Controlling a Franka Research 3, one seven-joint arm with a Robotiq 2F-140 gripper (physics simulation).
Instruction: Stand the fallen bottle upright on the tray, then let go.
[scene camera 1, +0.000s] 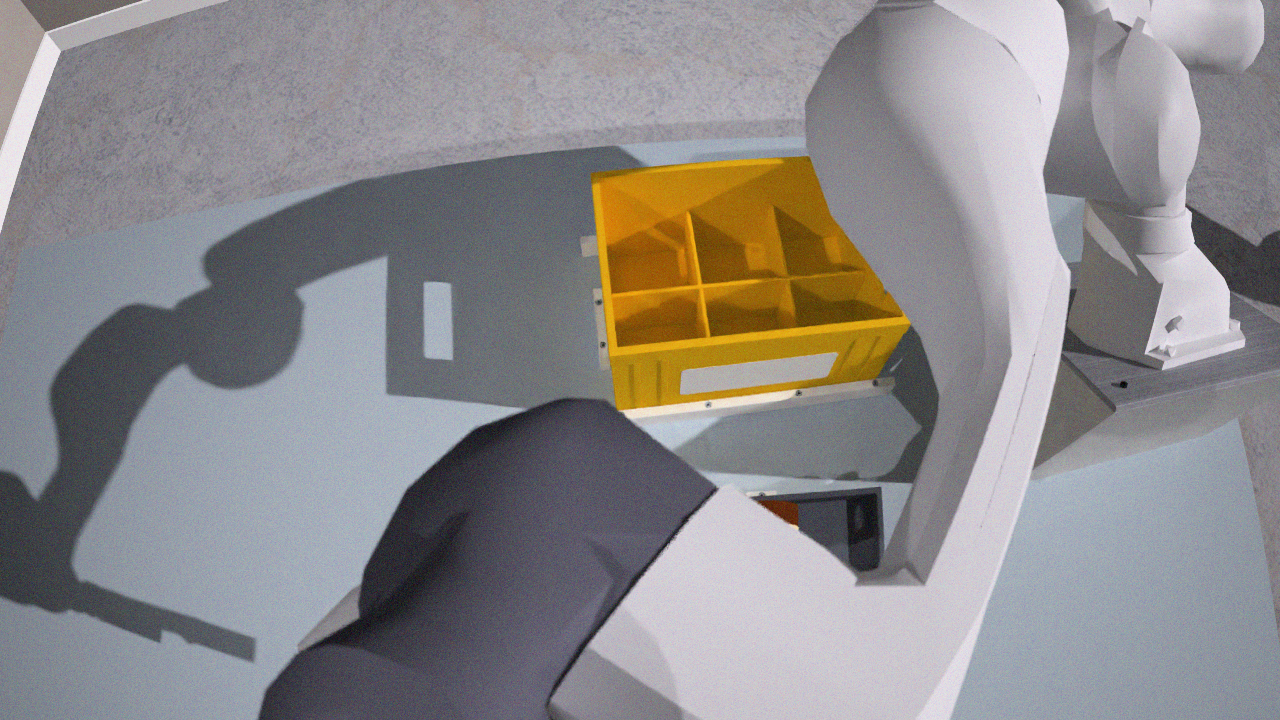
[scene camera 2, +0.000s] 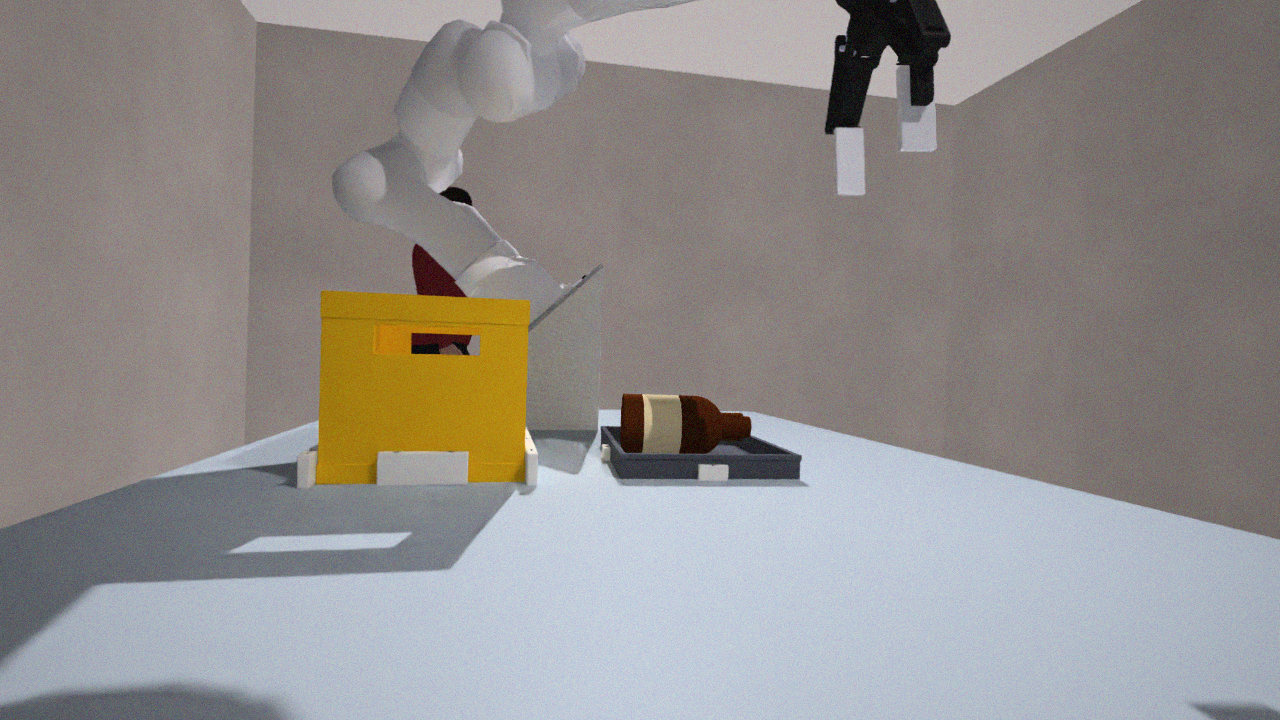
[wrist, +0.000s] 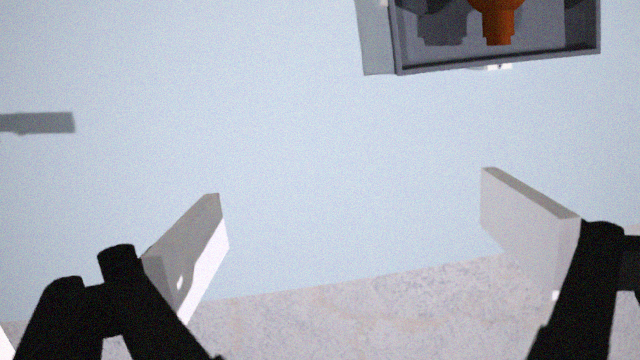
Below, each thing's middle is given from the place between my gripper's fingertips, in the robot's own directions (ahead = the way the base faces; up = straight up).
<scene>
I see my gripper 26 cm above the brown bottle (scene camera 2: 650, 423), 19 cm past it and 13 cm to the left of it.
</scene>
